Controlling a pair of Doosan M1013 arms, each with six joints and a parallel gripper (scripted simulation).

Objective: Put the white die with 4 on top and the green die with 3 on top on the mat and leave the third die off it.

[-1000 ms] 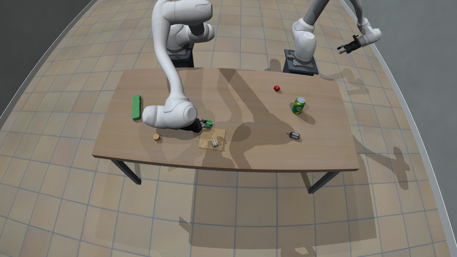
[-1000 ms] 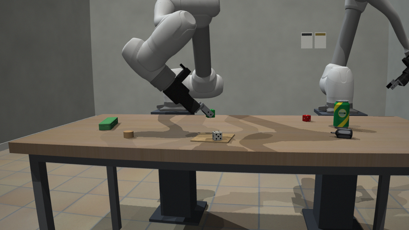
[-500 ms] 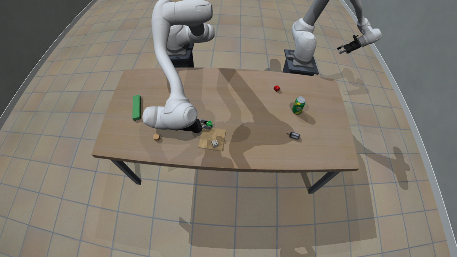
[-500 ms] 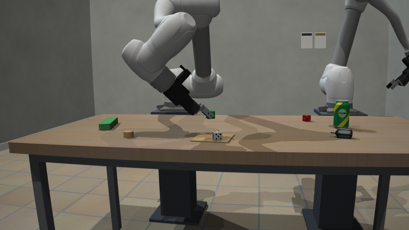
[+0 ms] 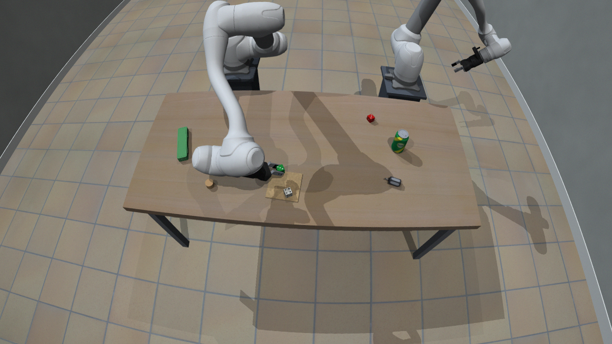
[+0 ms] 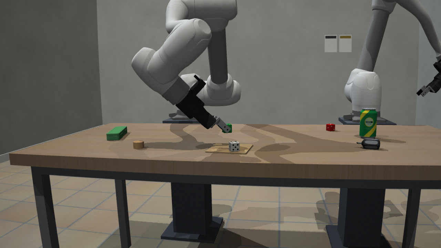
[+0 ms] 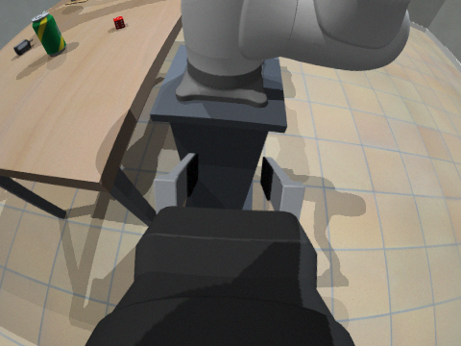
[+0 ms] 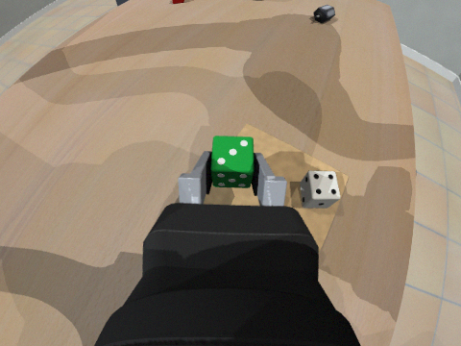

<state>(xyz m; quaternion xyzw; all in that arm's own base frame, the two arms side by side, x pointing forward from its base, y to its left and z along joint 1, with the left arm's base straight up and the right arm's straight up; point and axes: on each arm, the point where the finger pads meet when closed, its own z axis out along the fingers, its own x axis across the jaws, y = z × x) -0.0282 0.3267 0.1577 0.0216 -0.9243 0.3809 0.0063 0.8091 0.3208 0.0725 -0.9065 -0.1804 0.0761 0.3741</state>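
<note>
Right now the tan mat is 3 cm ahead of my right hand, 3 cm to the left of it and 7 cm below it. Also, from my right hand: green die: 1 cm to the left; wooden disc: 7 cm ahead, 31 cm to the right, 6 cm below; white die: 7 cm ahead, 5 cm to the left, 5 cm below.
</note>
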